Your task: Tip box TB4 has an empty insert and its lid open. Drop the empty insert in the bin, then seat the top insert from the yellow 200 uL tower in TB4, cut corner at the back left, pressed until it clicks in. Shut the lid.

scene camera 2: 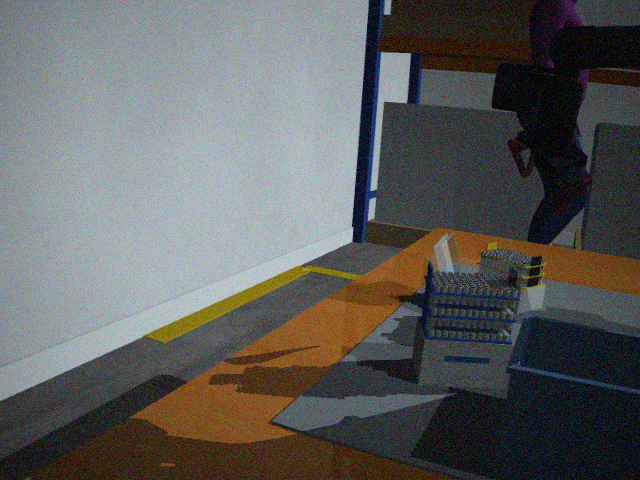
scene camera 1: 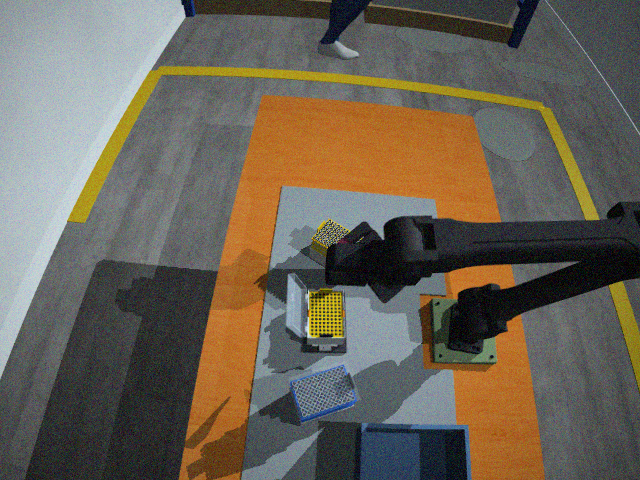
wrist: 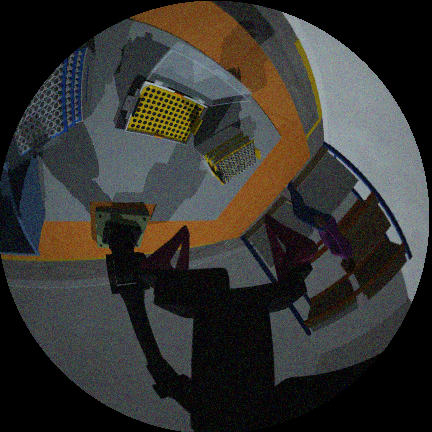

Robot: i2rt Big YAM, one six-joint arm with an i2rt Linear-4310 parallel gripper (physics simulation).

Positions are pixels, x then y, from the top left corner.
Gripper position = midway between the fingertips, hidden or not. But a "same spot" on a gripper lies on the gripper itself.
my gripper: scene camera 2; scene camera 1 365, 259; wrist
same spot on my gripper: (wrist: 155, 270) = (scene camera 2: 552, 182)
